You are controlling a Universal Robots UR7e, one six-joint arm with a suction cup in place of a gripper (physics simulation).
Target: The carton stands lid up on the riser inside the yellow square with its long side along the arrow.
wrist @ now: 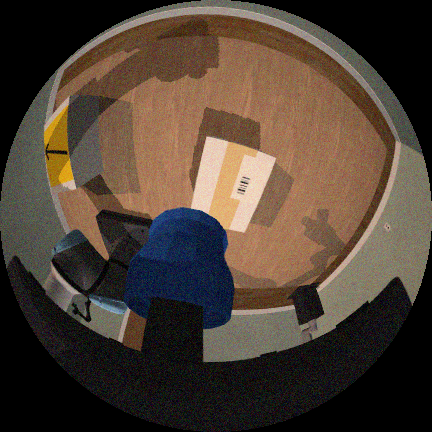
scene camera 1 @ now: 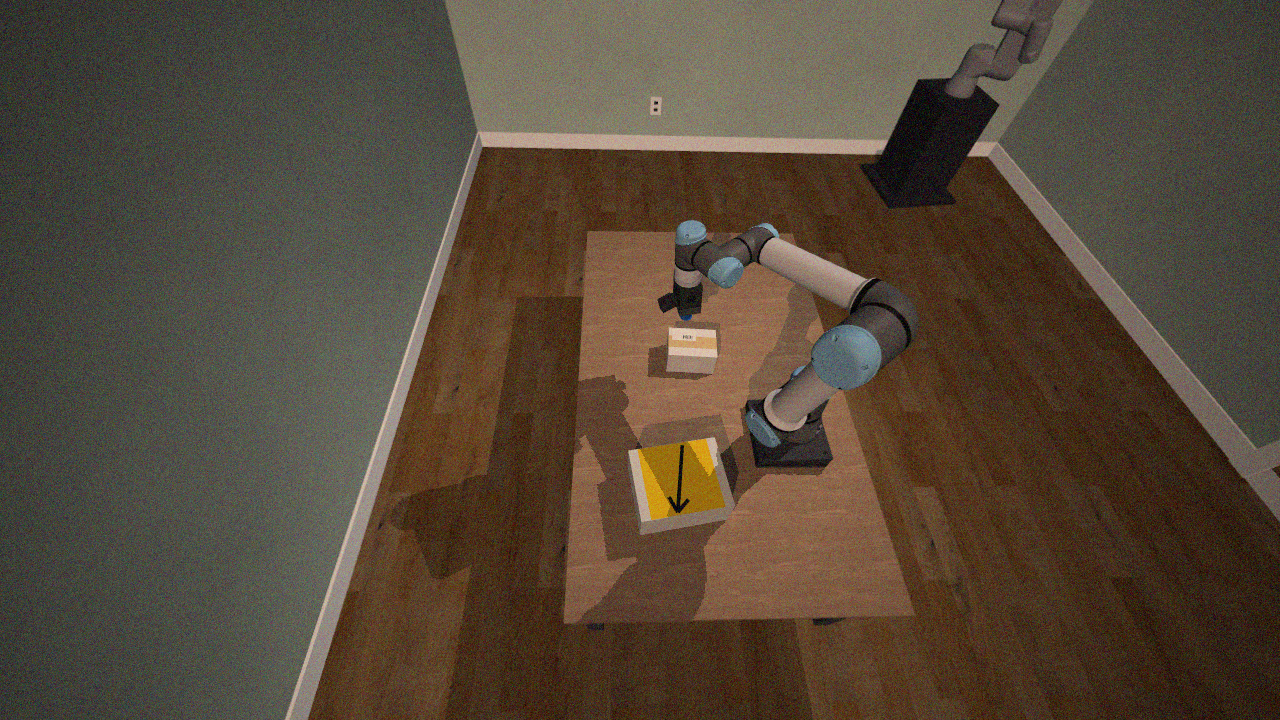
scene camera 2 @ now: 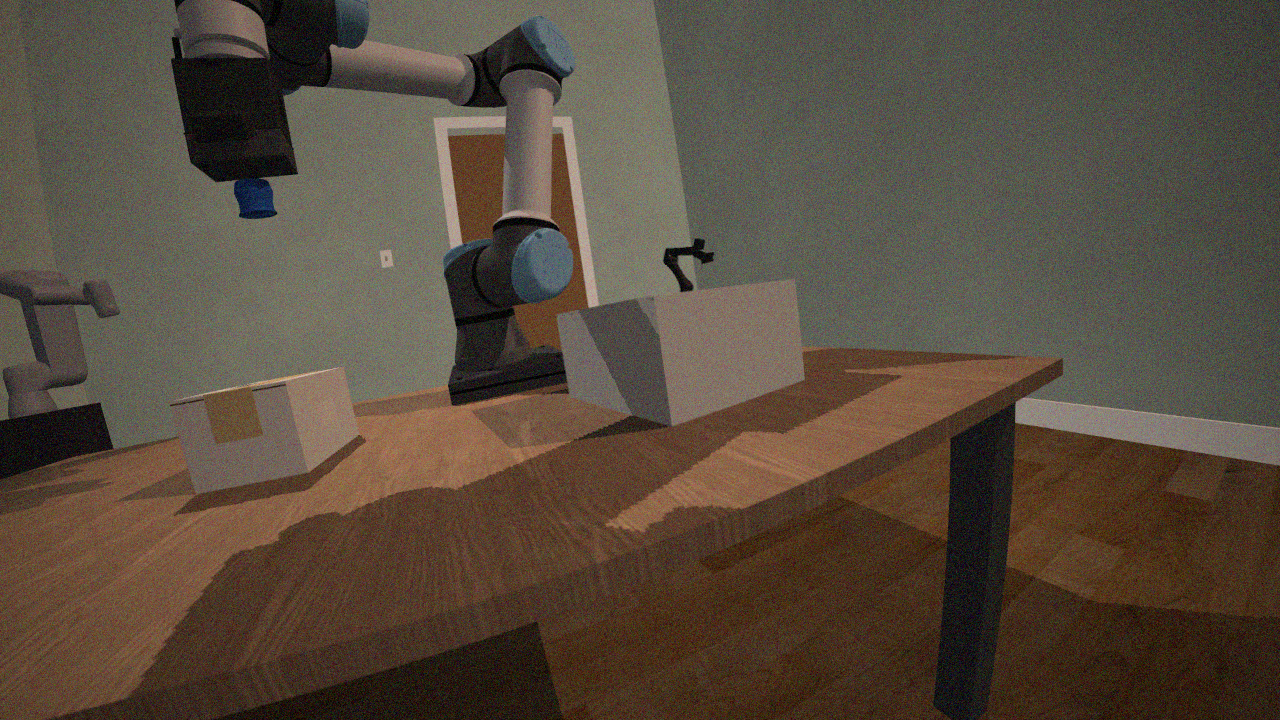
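A white carton (scene camera 1: 691, 358) (scene camera 2: 246, 447) (wrist: 205, 172) stands on the table behind the riser in scene camera 1. Its top shows a tan tape strip and a barcode label. The tape runs roughly crosswise to the arrow. The grey-white riser (scene camera 1: 689, 522) (scene camera 2: 733, 344) (wrist: 86, 145) bears a yellow square (scene camera 1: 657, 479) (wrist: 58, 132) with a black arrow (scene camera 1: 680, 474) (wrist: 57, 152) pointing toward the near table end in scene camera 1. My gripper, a blue suction cup (scene camera 1: 685, 315) (scene camera 2: 256, 198) (wrist: 182, 265), hangs above the table near the carton, open and apart from it. The cup hides a carton corner in the wrist view.
The arm's dark base (scene camera 1: 792, 443) (scene camera 2: 505, 380) stands on the table (scene camera 1: 805, 555) (scene camera 2: 429, 555), right of the riser in scene camera 1. Another arm stands on a black pedestal (scene camera 1: 935, 138) on the floor. A small black arm (scene camera 2: 682, 266) shows behind the riser in scene camera 2.
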